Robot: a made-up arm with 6 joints. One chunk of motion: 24 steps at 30 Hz.
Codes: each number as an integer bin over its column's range. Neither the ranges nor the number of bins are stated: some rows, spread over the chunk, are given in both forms.
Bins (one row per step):
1: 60 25 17 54 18 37
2: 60 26 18 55 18 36
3: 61 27 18 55 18 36
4: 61 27 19 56 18 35
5: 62 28 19 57 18 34
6: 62 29 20 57 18 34
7: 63 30 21 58 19 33
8: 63 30 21 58 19 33
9: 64 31 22 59 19 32
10: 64 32 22 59 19 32
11: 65 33 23 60 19 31
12: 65 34 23 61 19 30
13: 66 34 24 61 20 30
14: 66 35 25 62 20 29
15: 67 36 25 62 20 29
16: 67 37 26 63 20 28
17: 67 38 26 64 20 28
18: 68 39 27 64 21 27
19: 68 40 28 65 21 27
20: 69 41 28 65 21 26
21: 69 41 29 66 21 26
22: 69 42 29 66 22 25
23: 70 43 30 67 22 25
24: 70 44 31 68 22 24
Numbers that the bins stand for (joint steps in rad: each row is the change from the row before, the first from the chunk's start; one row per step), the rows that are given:
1: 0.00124 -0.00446 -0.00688 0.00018 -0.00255 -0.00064
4: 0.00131 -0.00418 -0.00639 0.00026 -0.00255 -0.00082
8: 0.00145 -0.00376 -0.00591 0.00034 -0.00246 -0.00100
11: 0.00160 -0.00333 -0.00542 0.00042 -0.00246 -0.00118
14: 0.00167 -0.00305 -0.00494 0.00051 -0.00238 -0.00136
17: 0.00174 -0.00263 -0.00470 0.00059 -0.00238 -0.00145
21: 0.00188 -0.00220 -0.00397 0.00067 -0.00230 -0.00164
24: 0.00195 -0.00178 -0.00348 0.00075 -0.00222 -0.00182
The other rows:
2: 0.00124 -0.00432 -0.00664 0.00022 -0.00255 -0.00073
3: 0.00131 -0.00418 -0.00664 0.00022 -0.00255 -0.00073
5: 0.00138 -0.00404 -0.00639 0.00030 -0.00255 -0.00091
6: 0.00138 -0.00390 -0.00615 0.00030 -0.00255 -0.00091
7: 0.00145 -0.00376 -0.00591 0.00034 -0.00246 -0.00100
9: 0.00153 -0.00362 -0.00567 0.00038 -0.00246 -0.00109
10: 0.00153 -0.00347 -0.00567 0.00038 -0.00246 -0.00109
12: 0.00160 -0.00319 -0.00542 0.00046 -0.00246 -0.00127
13: 0.00167 -0.00319 -0.00518 0.00046 -0.00238 -0.00127
15: 0.00174 -0.00291 -0.00494 0.00051 -0.00238 -0.00136
16: 0.00174 -0.00277 -0.00470 0.00055 -0.00238 -0.00145
18: 0.00181 -0.00248 -0.00445 0.00059 -0.00230 -0.00155
19: 0.00181 -0.00234 -0.00421 0.00063 -0.00230 -0.00155
20: 0.00188 -0.00220 -0.00421 0.00063 -0.00230 -0.00164
22: 0.00188 -0.00206 -0.00397 0.00067 -0.00222 -0.00173
23: 0.00195 -0.00192 -0.00373 0.00071 -0.00222 -0.00173

